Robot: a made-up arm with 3 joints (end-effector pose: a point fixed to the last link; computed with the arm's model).
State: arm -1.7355 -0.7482 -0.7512
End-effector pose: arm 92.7 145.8 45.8 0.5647 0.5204 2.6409
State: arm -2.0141 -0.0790 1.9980
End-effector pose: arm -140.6 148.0 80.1 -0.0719 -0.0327 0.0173
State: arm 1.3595 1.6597 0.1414
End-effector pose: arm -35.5 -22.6 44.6 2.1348 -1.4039 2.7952
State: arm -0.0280 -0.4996 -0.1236
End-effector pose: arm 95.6 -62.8 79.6 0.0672 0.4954 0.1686
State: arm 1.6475 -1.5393 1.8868
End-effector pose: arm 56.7 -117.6 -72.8 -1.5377 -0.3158 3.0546
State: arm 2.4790 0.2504 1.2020
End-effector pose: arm -48.3 -101.9 101.8 0.2342 -0.0894 2.5917
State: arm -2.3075 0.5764 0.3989
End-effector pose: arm -18.5 40.9 86.8 0.2473 -0.5262 1.8417
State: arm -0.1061 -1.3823 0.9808
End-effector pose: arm 110.3 48.8 18.0 -1.3451 0.5782 -1.3399
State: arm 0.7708 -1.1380 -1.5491
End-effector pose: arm 19.8 -204.2 -48.6 1.1379 0.0197 0.7909
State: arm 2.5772 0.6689 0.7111
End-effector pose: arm -31.8 -38.3 91.7 0.4763 -0.4891 2.8739
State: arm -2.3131 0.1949 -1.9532
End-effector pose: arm -55.3 234.7 120.6 -0.1811 0.0723 -2.0235
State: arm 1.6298 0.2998 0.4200
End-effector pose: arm -15.0 -54.9 90.6 0.1254 -0.2730 -2.0670
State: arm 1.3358 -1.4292 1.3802
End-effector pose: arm 84.8 -101.4 -17.2 -1.4266 0.1887 -2.8794
